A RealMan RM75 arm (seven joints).
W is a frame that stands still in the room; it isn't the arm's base.
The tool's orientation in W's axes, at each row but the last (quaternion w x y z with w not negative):
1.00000 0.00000 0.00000 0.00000
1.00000 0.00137 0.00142 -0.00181
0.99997 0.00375 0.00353 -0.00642
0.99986 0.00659 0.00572 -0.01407
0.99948 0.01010 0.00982 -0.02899
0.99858 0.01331 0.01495 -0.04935
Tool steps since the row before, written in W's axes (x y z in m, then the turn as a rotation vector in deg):
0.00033 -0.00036 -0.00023 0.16 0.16 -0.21
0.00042 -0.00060 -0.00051 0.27 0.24 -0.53
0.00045 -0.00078 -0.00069 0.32 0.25 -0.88
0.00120 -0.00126 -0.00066 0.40 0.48 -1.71
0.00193 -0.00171 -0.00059 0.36 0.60 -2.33
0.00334 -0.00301 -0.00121 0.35 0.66 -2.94
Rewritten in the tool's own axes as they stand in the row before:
0.00033 -0.00036 -0.00023 0.16 0.16 -0.21
0.00042 -0.00060 -0.00051 0.27 0.24 -0.53
0.00046 -0.00078 -0.00068 0.32 0.25 -0.88
0.00124 -0.00123 -0.00063 0.41 0.47 -1.71
0.00204 -0.00161 -0.00052 0.37 0.57 -2.33
0.00366 -0.00269 -0.00103 0.37 0.62 -2.95

